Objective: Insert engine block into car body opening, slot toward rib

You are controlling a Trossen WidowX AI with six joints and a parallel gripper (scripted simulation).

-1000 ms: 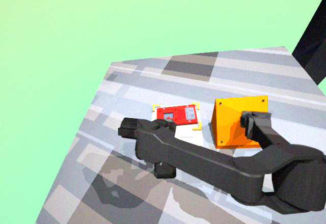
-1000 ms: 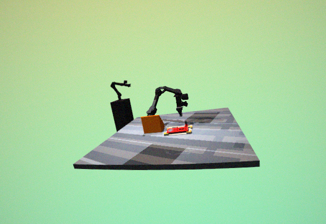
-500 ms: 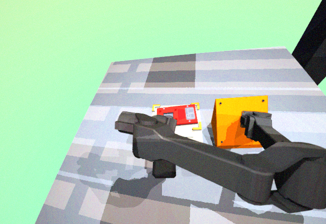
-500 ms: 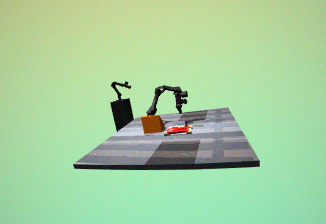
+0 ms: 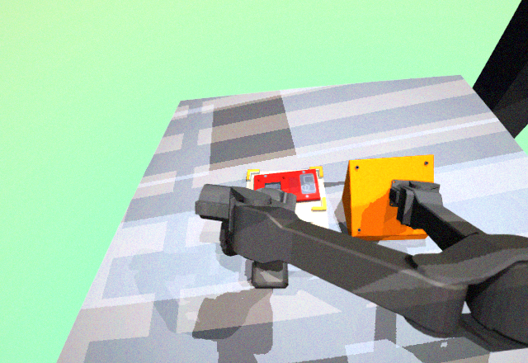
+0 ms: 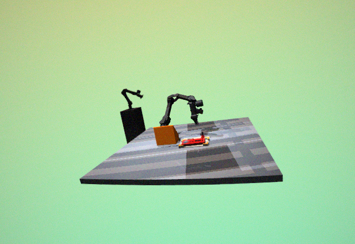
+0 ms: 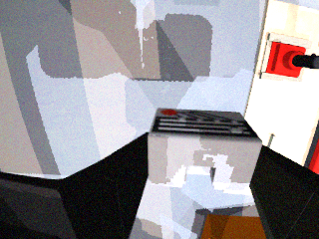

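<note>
Now: the grey engine block 10 mm above my gripper tip.
</note>
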